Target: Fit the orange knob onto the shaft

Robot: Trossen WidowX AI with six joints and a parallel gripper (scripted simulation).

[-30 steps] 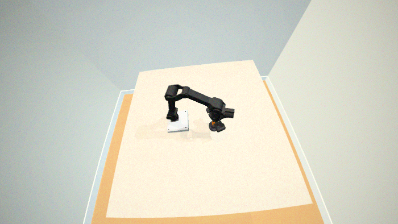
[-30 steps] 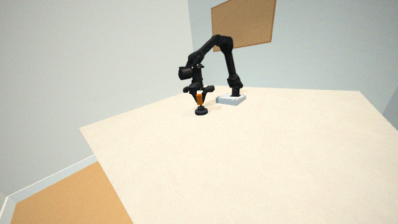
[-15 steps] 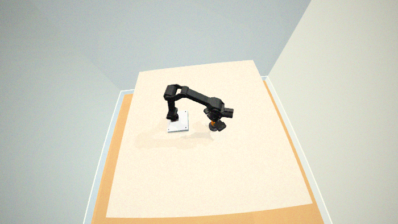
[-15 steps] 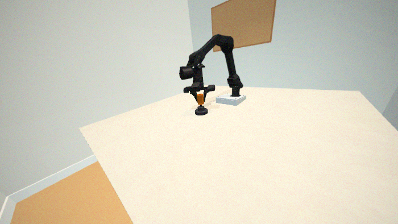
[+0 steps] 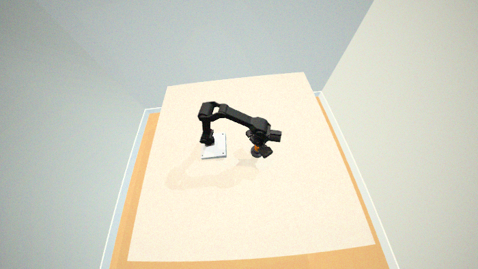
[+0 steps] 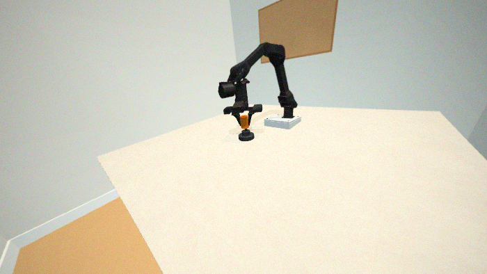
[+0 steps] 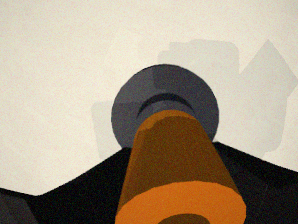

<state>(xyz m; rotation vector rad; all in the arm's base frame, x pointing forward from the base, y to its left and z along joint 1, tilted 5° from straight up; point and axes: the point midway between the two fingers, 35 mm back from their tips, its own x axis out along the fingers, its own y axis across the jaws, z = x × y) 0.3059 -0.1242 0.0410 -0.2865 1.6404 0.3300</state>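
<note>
The orange knob is 20 mm above my gripper tip. The rest, counted from my gripper tip: dark round pedestal (40 mm below).
</note>
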